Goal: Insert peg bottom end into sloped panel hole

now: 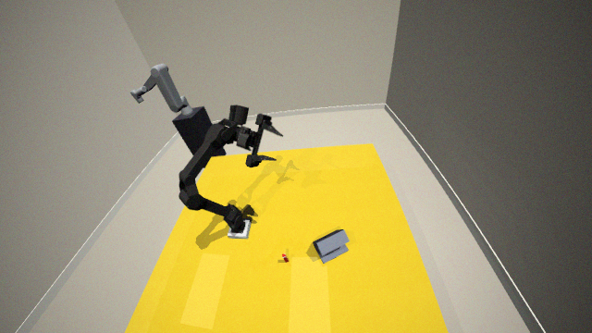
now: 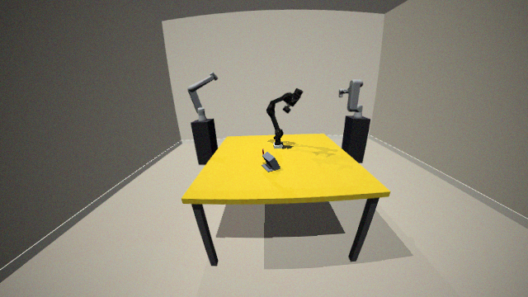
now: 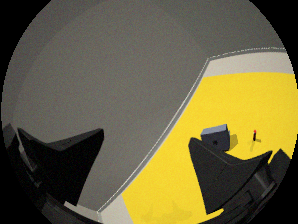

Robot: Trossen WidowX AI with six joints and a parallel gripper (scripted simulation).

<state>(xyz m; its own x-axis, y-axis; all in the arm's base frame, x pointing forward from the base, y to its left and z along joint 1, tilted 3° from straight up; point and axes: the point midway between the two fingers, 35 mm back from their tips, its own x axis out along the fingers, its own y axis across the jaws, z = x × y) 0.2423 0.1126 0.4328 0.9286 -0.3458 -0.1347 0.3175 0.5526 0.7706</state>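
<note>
Now: the red peg 40 cm below my gripper tip, 22 cm to the right of it and 2 cm behind it. Round my gripper tip: grey sloped panel: 41 cm below, 17 cm ahead, 15 cm to the right.
</note>
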